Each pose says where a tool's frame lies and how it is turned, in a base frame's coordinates. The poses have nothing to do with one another.
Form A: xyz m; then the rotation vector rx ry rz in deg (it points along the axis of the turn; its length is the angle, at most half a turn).
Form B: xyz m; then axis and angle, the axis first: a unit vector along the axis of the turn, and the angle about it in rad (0 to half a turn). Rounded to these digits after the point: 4 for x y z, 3 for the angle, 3 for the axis.
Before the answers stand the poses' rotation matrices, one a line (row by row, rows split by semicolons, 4 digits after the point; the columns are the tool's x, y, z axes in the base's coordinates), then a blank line. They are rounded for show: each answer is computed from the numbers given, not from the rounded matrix.
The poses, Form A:
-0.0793 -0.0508 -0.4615 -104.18 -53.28 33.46
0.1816 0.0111 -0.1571 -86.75 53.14 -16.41
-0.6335 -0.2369 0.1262 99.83 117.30 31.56
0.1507 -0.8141 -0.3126 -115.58 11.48 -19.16
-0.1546 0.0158 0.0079 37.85 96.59 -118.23
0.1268 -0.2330 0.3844 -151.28 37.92 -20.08
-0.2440 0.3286 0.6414 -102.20 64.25 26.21
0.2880 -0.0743 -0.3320 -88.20 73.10 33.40
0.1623 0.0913 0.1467 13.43 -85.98 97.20
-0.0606 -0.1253 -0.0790 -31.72 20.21 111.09
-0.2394 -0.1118 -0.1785 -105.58 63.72 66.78
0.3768 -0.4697 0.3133 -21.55 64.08 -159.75
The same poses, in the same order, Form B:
0.5923 0.3378 -0.7315; 0.8056 -0.2332 0.5447; 0.0134 -0.9119 -0.4102
0.6429 -0.3770 0.6667; -0.6873 0.1002 0.7195; -0.3380 -0.9208 -0.1947
-0.1472 0.8328 0.5337; 0.9881 0.1477 0.0421; -0.0438 0.5336 -0.8446
0.9473 0.0038 0.3205; -0.2844 -0.4512 0.8459; 0.1478 -0.8924 -0.4263
-0.8112 0.5743 -0.1107; -0.0061 -0.1975 -0.9803; -0.5848 -0.7945 0.1637
0.8569 -0.3966 0.3294; -0.4953 -0.8104 0.3129; 0.1429 -0.4313 -0.8908
0.5102 -0.8449 0.1611; -0.4911 -0.1324 0.8610; -0.7061 -0.5183 -0.4825
0.3242 -0.9186 0.2259; -0.4306 0.0693 0.8999; -0.8423 -0.3890 -0.3730
-0.6315 -0.6787 -0.3749; 0.4550 0.0672 -0.8880; 0.6279 -0.7313 0.2663
-0.3517 -0.9098 -0.2205; 0.7738 -0.4151 0.4784; -0.5267 -0.0023 0.8500
0.2338 -0.9096 -0.3435; -0.3005 -0.4036 0.8642; -0.9247 -0.0988 -0.3677
-0.9627 0.0133 0.2701; -0.1963 -0.7215 -0.6641; 0.1860 -0.6923 0.6972

-0.0793 -0.0508 -0.4615 -0.856 -0.438 0.275 2.124
0.1816 0.0111 -0.1571 -0.842 0.516 -0.159 1.799
-0.6335 -0.2369 0.1262 0.635 0.746 0.201 2.744
0.1507 -0.8141 -0.3126 -0.982 0.098 -0.163 2.055
-0.1546 0.0158 0.0079 0.241 0.614 -0.752 2.745
0.1268 -0.2330 0.3844 -0.962 0.241 -0.128 2.744
-0.2440 0.3286 0.6414 -0.827 0.520 0.212 2.156
0.2880 -0.0743 -0.3320 -0.739 0.613 0.280 2.083
0.1623 0.0913 0.1467 0.103 -0.659 0.745 2.277
-0.0606 -0.1253 -0.0790 -0.270 0.172 0.947 2.047
-0.2394 -0.1118 -0.1785 -0.753 0.454 0.476 2.448
0.3768 -0.4697 0.3133 -0.124 0.369 -0.921 3.028

